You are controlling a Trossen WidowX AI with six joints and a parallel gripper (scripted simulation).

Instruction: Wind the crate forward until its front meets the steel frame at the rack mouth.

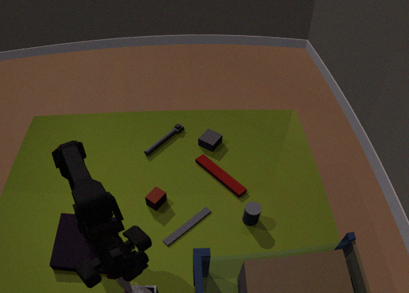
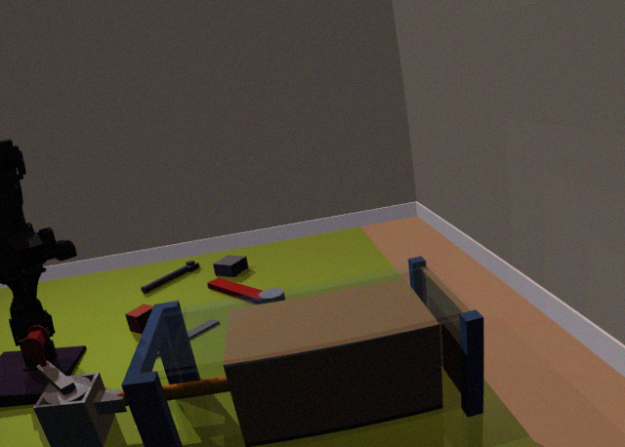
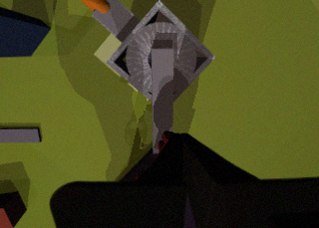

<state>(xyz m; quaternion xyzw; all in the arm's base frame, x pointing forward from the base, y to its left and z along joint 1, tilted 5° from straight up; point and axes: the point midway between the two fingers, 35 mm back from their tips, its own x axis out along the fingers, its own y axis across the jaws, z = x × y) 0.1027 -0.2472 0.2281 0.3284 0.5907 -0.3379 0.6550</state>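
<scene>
The red crank grip lies 30 mm behind my gripper tip, 50 mm to the left of it and 80 mm below it. From my gripper tip the other things lie so: winch handle (10 mm behind, 20 mm to the left, 110 mm below); blue steel frame (180 mm ahead, 60 mm to the right, 110 mm below); grey winch (10 mm ahead, 40 mm to the right, 180 mm below).
</scene>
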